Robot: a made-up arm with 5 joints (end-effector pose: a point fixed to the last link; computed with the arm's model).
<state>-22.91 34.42 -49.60 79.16 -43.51</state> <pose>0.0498 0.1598 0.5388 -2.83 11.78 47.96</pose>
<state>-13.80 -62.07 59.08 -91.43 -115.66</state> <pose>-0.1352 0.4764 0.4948 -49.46 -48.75 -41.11</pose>
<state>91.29 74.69 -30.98 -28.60 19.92</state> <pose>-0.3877 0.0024 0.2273 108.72 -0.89 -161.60</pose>
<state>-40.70 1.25 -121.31 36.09 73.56</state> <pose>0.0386 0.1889 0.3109 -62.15 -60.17 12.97</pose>
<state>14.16 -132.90 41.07 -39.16 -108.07</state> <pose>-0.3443 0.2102 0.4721 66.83 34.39 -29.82</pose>
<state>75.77 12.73 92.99 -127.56 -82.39</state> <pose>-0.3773 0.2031 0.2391 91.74 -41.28 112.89</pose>
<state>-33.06 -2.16 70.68 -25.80 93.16</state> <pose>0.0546 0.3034 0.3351 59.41 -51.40 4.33</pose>
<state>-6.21 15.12 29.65 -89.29 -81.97</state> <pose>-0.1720 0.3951 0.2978 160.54 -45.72 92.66</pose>
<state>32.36 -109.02 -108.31 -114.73 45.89</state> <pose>-0.2633 0.2890 0.4970 -118.92 76.05 -143.92</pose>
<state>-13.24 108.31 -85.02 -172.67 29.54</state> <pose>0.0759 0.3599 0.4369 84.79 22.07 171.69</pose>
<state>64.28 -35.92 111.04 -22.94 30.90</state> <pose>-0.4349 0.3067 0.4173 -113.33 -66.24 -60.21</pose>
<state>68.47 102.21 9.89 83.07 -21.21</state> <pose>-0.5813 0.0792 0.3542 -134.02 -44.97 76.85</pose>
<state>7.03 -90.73 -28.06 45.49 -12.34</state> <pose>-0.2260 0.2652 0.2886 74.01 -12.95 -16.95</pose>
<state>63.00 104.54 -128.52 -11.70 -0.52</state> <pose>-0.4157 0.0638 0.5623 -115.46 -8.93 129.73</pose>
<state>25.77 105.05 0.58 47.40 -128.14</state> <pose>-0.3741 0.2314 0.5768 -41.81 -9.77 56.26</pose>
